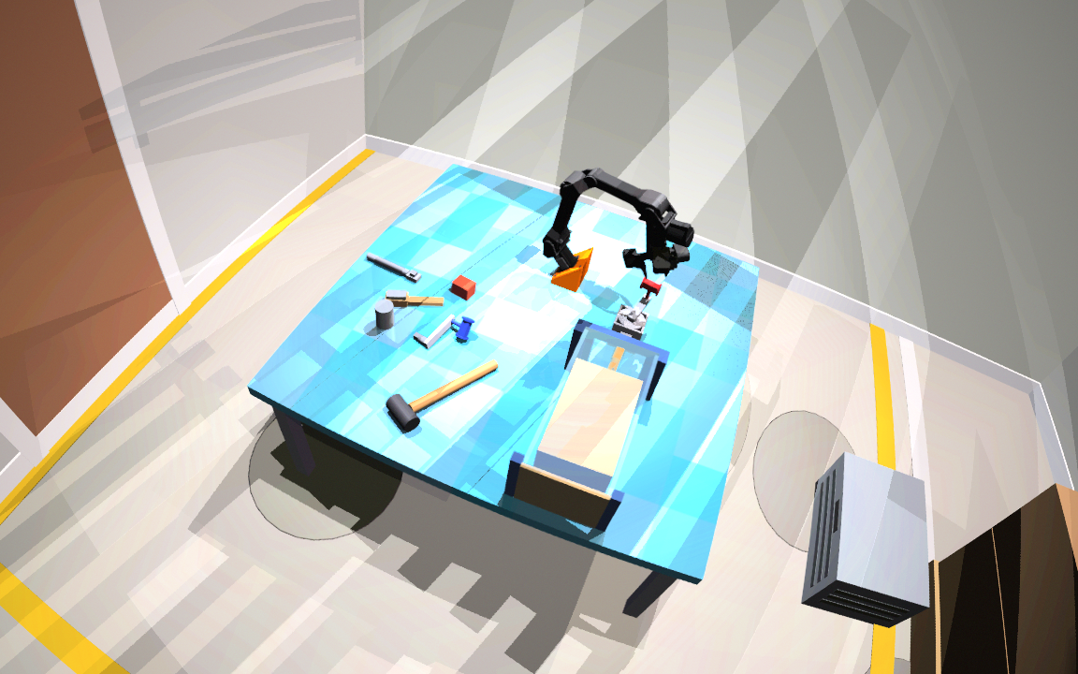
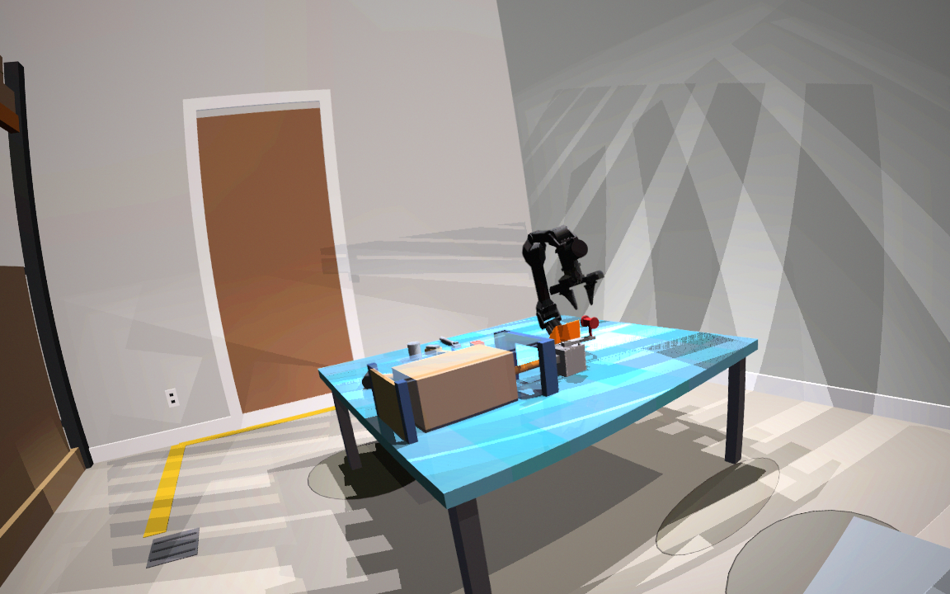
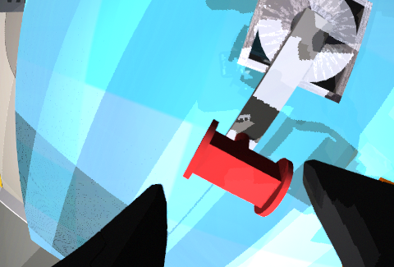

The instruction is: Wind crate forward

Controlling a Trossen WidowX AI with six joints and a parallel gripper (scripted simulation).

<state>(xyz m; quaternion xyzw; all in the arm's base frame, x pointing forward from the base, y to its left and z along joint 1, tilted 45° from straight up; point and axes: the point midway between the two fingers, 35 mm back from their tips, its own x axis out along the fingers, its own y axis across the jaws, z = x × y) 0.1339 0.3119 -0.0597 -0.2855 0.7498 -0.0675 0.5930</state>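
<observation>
My gripper tip is now 7 cm above the red knob and 2 cm past it. The rest, counted from my gripper tip: clear-panelled cubby: 48 cm ahead, 9 cm below, 5 cm to the right; grey winch: 17 cm below, 6 cm ahead, 4 cm to the right; winch handle: 10 cm below, 1 cm to the right, 1 cm ahead.
</observation>
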